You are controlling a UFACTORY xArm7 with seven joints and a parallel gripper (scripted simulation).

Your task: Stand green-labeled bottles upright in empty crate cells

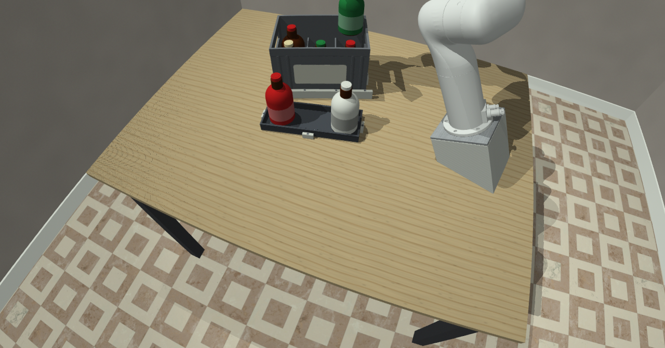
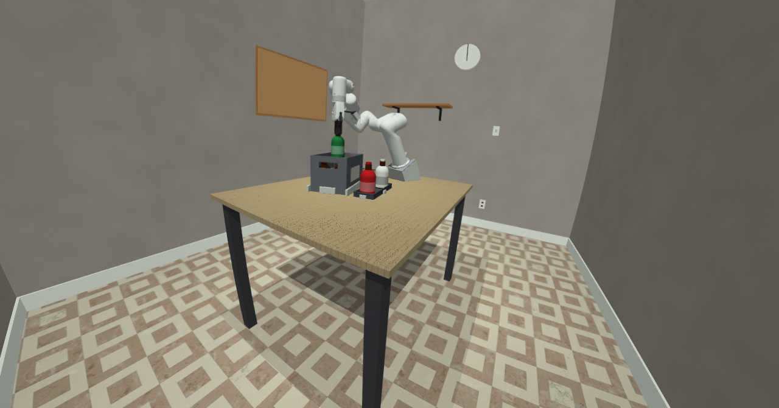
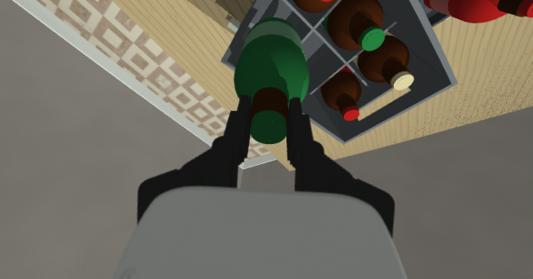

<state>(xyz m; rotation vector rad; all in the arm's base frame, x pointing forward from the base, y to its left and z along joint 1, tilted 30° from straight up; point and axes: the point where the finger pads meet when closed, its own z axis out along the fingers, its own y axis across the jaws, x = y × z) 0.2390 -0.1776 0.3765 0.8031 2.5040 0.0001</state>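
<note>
Now: the green-labeled bottle 7 cm below my hand. Round my hand: white bottle 26 cm to the left, 21 cm below, 6 cm behind; dark grey crate 21 cm below, 7 cm to the left, 7 cm ahead; red bottle 28 cm to the left, 21 cm below, 12 cm ahead.
</note>
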